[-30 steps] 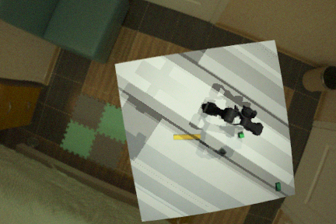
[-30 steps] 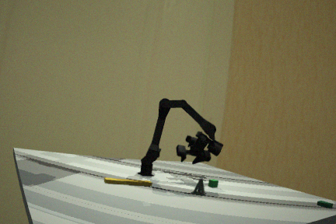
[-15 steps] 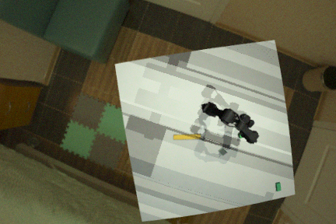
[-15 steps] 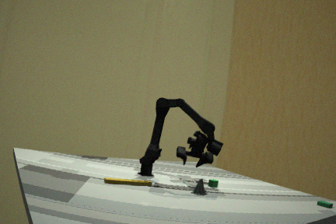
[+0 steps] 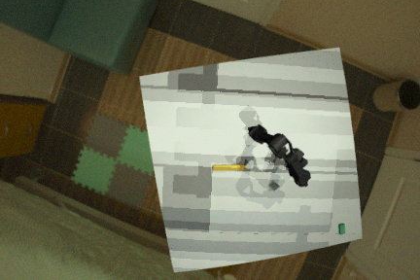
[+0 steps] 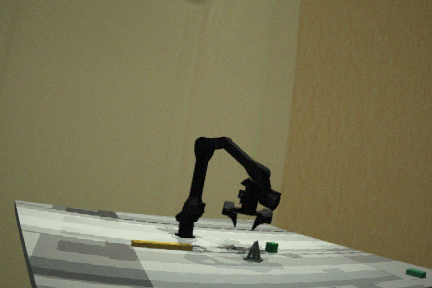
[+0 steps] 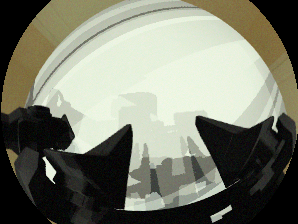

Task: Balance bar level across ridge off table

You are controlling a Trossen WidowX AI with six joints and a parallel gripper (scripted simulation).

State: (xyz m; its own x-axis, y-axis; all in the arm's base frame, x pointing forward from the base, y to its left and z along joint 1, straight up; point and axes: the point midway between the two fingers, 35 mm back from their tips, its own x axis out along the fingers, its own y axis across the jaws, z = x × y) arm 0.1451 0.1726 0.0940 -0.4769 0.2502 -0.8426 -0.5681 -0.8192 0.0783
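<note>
Right now my gripper tip is 360 mm to the left of the yellow bar, 70 mm short of it and 60 mm above it. Also, from my gripper tip: small green cube (120 mm ahead, 50 mm to the left, 50 mm below).
</note>
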